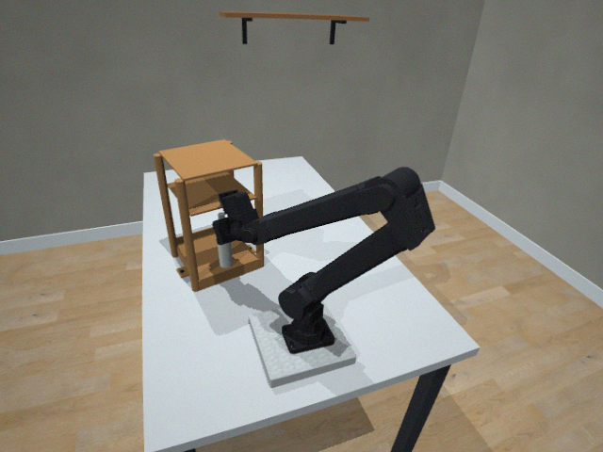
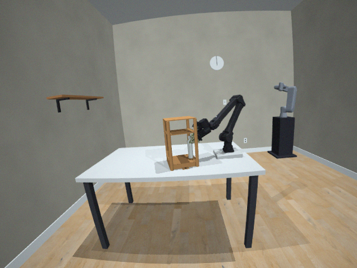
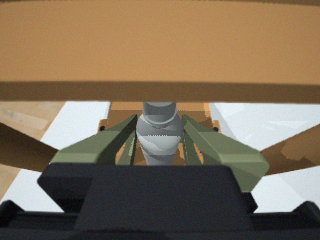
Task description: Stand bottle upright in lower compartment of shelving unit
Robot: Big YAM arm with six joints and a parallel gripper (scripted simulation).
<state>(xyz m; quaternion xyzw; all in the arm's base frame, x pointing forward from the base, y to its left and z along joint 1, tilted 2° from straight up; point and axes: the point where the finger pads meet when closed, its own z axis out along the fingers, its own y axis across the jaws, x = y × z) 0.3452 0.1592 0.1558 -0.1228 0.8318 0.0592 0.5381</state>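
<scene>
The bottle is 2 cm below my hand. From my hand the other things lie so: shelving unit (7 cm ahead, 2 cm to the left, 1 cm above).
</scene>
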